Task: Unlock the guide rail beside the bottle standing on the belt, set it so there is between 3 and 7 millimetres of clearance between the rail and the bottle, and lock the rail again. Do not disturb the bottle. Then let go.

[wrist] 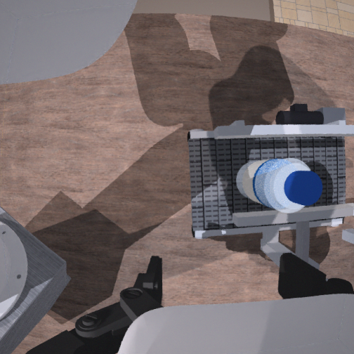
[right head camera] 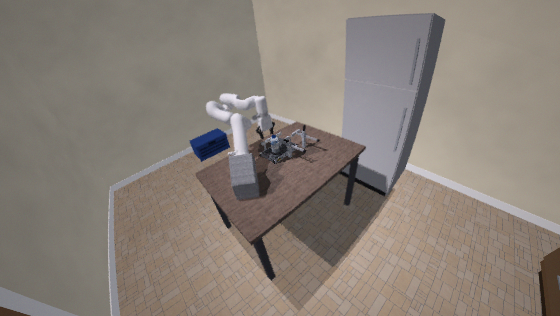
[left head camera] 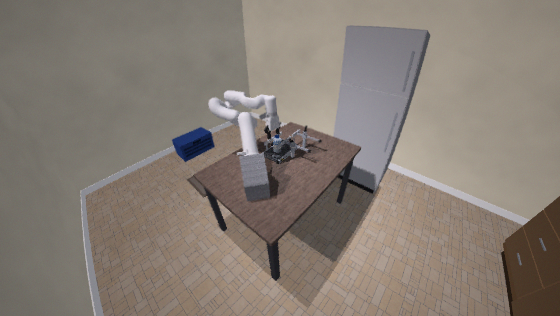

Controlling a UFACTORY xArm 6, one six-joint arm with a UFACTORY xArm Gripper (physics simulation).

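Where they show: gripper, between the fingertips: [right head camera: 267, 136] [left head camera: 273, 136]; arm's base, origin of its link: [right head camera: 242, 157] [left head camera: 251, 157].
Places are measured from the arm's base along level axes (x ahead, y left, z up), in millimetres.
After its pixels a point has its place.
Observation:
The bottle [left head camera: 277, 145] @[x 290, y 105, z -75 mm] [right head camera: 274, 144] [wrist: 272, 184], with a blue cap, stands upright on the dark belt [wrist: 212, 175]. A pale guide rail [wrist: 250, 218] runs along the belt's near side in the wrist view, beside the bottle; the size of the gap cannot be judged. The rail's arm [wrist: 302, 237] runs down behind my right finger, and its clamp and lock lever are hidden in the wrist view. My gripper [left head camera: 273, 131] @[x 242, y 85, z 33 mm] [right head camera: 266, 133] @[x 242, y 85, z 33 mm] [wrist: 221, 275] is open and empty, above and to one side of the belt; its fingers stand apart from the bottle.
A second pale rail [wrist: 250, 131] runs along the belt's far side, with a black knob [wrist: 300, 117] behind it. Another pale stand [left head camera: 304, 139] @[x 571, y 87, z -116 mm] [right head camera: 303, 139] @[x 570, y 88, z -119 mm] with an upright black lever is beyond the belt on the wooden table [left head camera: 310, 180] @[x 304, y -253, z -202 mm] [right head camera: 300, 175] @[x 326, y -194, z -202 mm]. A grey fridge stands behind.

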